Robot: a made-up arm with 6 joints. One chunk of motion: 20 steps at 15 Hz.
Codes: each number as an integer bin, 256 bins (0 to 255) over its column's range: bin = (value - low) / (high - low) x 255, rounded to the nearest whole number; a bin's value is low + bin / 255 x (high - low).
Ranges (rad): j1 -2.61..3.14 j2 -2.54..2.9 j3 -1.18..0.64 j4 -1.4..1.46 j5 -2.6..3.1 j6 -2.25..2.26
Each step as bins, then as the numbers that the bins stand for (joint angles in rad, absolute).
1 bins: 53 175 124 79 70 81
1 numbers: -1.4149 1.1933 -0.2950 -0.5140 -1.0353 -0.8174
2 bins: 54 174 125 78 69 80
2 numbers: -1.3924 1.1720 -0.2878 -0.5252 -1.0576 -0.8351
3 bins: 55 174 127 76 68 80
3 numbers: -1.3698 1.1720 -0.2736 -0.5476 -1.0800 -0.8351
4 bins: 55 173 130 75 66 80
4 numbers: -1.3698 1.1507 -0.2522 -0.5588 -1.1247 -0.8351
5 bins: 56 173 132 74 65 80
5 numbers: -1.3473 1.1507 -0.2379 -0.5700 -1.1471 -0.8351
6 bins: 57 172 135 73 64 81
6 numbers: -1.3247 1.1293 -0.2165 -0.5813 -1.1694 -0.8174
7 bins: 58 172 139 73 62 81
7 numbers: -1.3022 1.1293 -0.1879 -0.5813 -1.2141 -0.8174
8 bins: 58 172 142 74 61 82
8 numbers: -1.3022 1.1293 -0.1665 -0.5700 -1.2365 -0.7997
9 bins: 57 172 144 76 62 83
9 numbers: -1.3247 1.1293 -0.1522 -0.5476 -1.2141 -0.7820
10 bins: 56 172 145 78 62 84
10 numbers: -1.3473 1.1293 -0.1451 -0.5252 -1.2141 -0.7644
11 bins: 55 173 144 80 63 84
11 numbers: -1.3698 1.1507 -0.1522 -0.5027 -1.1918 -0.7644
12 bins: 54 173 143 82 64 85
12 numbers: -1.3924 1.1507 -0.1594 -0.4803 -1.1694 -0.7467
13 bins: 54 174 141 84 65 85
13 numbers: -1.3924 1.1720 -0.1736 -0.4579 -1.1471 -0.7467
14 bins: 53 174 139 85 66 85
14 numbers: -1.4149 1.1720 -0.1879 -0.4467 -1.1247 -0.7467
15 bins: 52 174 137 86 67 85
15 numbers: -1.4375 1.1720 -0.2022 -0.4355 -1.1024 -0.7467
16 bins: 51 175 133 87 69 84
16 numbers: -1.4600 1.1933 -0.2307 -0.4242 -1.0576 -0.7644
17 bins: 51 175 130 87 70 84
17 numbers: -1.4600 1.1933 -0.2522 -0.4242 -1.0353 -0.7644
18 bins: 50 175 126 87 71 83
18 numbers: -1.4825 1.1933 -0.2807 -0.4242 -1.0129 -0.7820
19 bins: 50 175 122 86 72 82
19 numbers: -1.4825 1.1933 -0.3093 -0.4355 -0.9906 -0.7997
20 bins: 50 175 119 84 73 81
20 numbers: -1.4825 1.1933 -0.3307 -0.4579 -0.9682 -0.8174
